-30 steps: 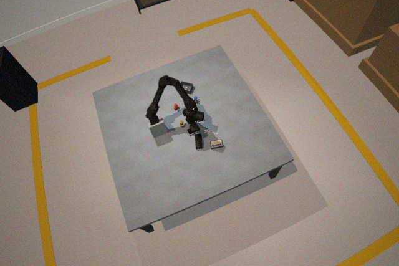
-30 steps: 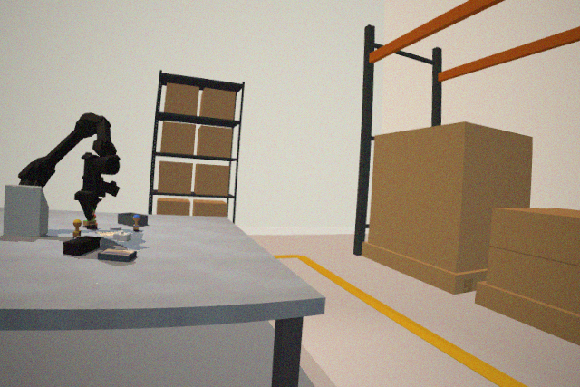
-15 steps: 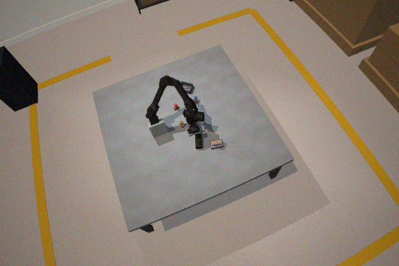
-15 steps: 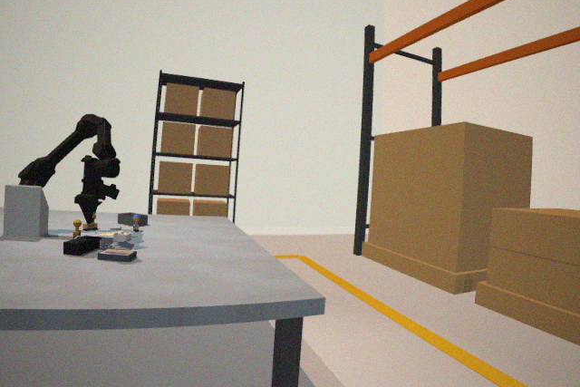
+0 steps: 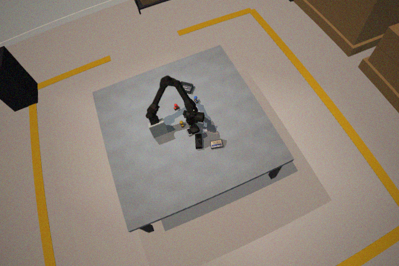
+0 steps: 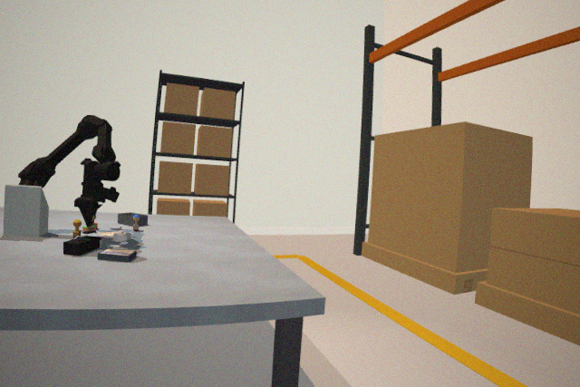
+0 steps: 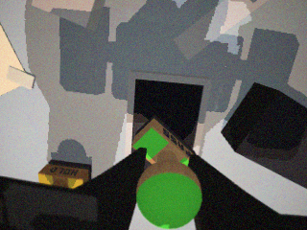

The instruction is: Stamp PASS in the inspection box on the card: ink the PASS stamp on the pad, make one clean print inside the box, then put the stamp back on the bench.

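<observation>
My gripper tip is now 5 cm above the ink pad. Round my gripper tip: black block 1 cm ahead, 11 cm to the right, 4 cm below; yellow stamp 7 cm behind, 8 cm to the left, 4 cm below; green-knobbed stamp right at my gripper tip.
</observation>
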